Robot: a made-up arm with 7 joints.
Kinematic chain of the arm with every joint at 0, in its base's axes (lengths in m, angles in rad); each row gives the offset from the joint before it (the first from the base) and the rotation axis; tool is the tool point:
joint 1: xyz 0 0 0.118 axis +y
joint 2: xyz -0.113 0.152 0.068 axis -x
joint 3: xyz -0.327 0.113 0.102 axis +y
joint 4: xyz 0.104 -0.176 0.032 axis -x
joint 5: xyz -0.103 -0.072 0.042 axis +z
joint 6: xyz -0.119 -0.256 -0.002 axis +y
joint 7: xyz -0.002 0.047 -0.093 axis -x
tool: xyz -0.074 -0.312 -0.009
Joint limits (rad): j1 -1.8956..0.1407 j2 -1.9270..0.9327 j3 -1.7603..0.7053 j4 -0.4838..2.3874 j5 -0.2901..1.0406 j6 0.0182..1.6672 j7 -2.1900..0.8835
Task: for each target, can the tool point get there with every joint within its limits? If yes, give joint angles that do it. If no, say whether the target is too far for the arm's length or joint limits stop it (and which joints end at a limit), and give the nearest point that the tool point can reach.
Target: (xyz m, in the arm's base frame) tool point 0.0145 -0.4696 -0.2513
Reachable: yes | joints -1.4138 0.0260 0.0882 -0.0606 0.8475 0.3593 -0.8658
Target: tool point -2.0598 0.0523 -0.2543
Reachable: no: too far | nearest point -1.1809 0.0988 -0.0954 | short by 0.894 m
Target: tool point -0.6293 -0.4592 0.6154
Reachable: yes | joints -0.0945 -0.5242 -0.2820 1.1108 0.4943 1.1454 0.0235
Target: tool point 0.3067 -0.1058 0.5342
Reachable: no: joint limits stop it (at a limit: joint 1, joint 3, joint 5) | nearest point 0.2401 -0.0962 0.5291 | short by 0.067 m
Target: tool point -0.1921 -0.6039 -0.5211
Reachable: yes | joints -1.5959 -1.2456 0.1292 1.7094 0.2264 0.7672 -0.7236
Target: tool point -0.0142 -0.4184 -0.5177
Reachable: yes | joints -0.7665 -1.0214 -0.2917 0.1996 0.8517 1.0588 -0.8208
